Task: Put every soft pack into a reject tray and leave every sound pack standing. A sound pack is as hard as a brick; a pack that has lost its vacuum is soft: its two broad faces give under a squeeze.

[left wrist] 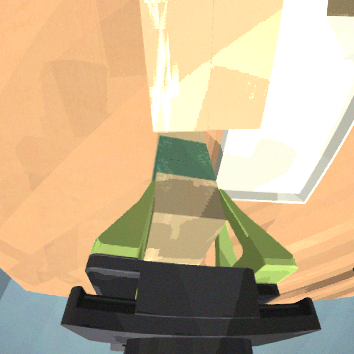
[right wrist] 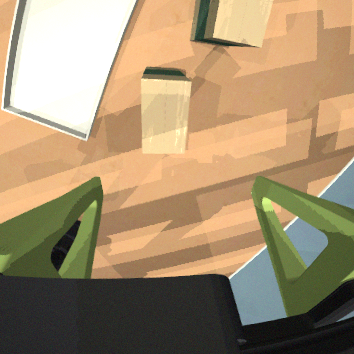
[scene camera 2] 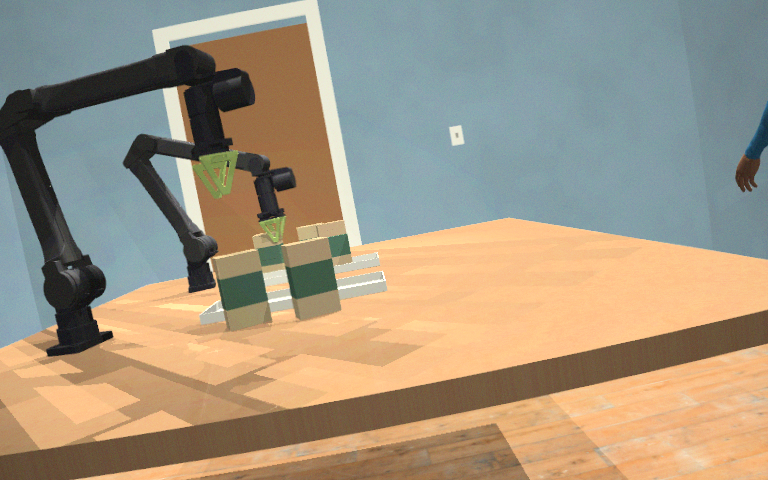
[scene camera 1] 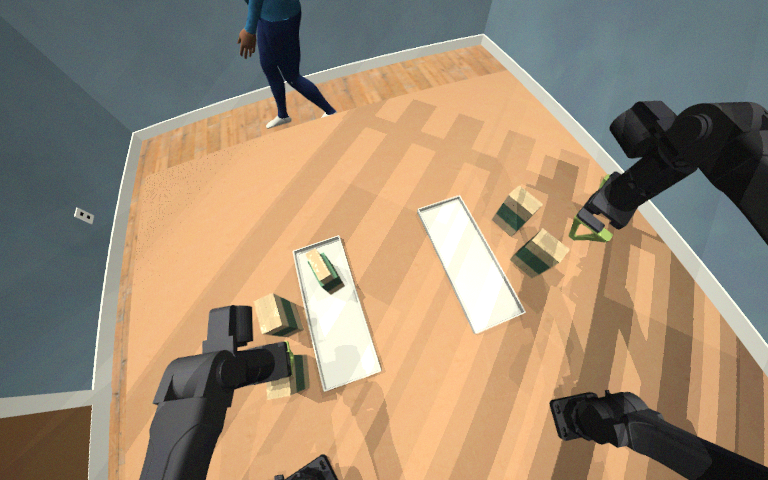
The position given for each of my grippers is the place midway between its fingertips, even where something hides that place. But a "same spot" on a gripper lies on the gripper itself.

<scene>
my left gripper: left wrist; scene camera 2; scene camera 1 282, 359; not seen in the right wrist view (out of frame)
my right gripper: right wrist; scene camera 2 222, 196; scene camera 1; not seen in the left wrist view (out of frame)
same spot on my left gripper: (left wrist: 233, 288) = (scene camera 2: 281, 214)
same spot on my right gripper: (right wrist: 68, 304) = (scene camera 1: 587, 201)
</scene>
